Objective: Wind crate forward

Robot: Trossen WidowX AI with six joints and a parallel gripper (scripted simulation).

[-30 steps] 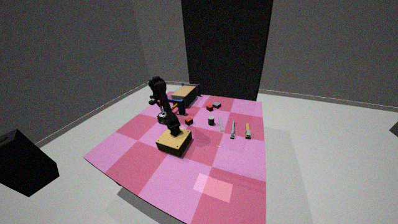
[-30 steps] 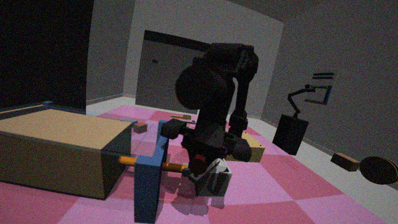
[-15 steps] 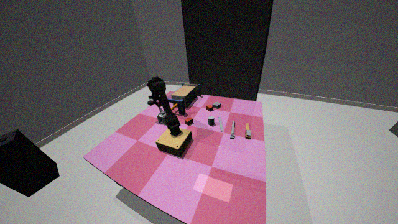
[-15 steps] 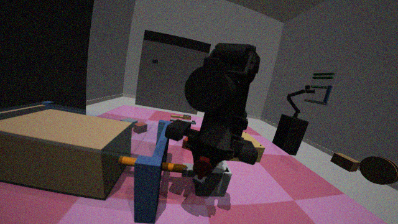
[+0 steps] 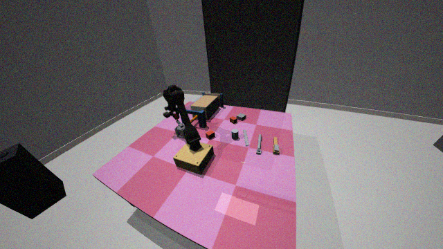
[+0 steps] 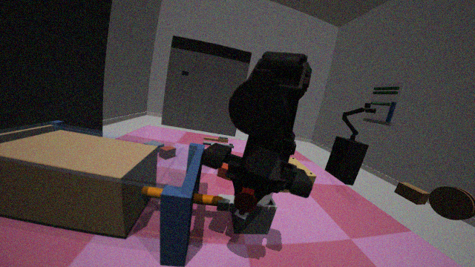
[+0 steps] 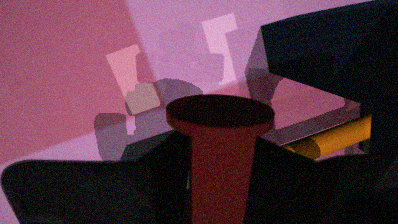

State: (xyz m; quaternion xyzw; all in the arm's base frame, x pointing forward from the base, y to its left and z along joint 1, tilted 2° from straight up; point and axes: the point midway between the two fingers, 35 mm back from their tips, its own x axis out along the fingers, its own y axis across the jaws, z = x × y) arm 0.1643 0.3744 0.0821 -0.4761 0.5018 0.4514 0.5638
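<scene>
Right now my gripper tip is 5 cm past the grey hand winch, 11 cm to the left of it and 9 cm above it. From my gripper tip the other things lie so: red-knobbed winch handle: 2 cm behind, 4 cm to the right, 2 cm below; blue steel frame: 12 cm ahead, 7 cm to the right, 1 cm below; red knob: 1 cm above.
</scene>
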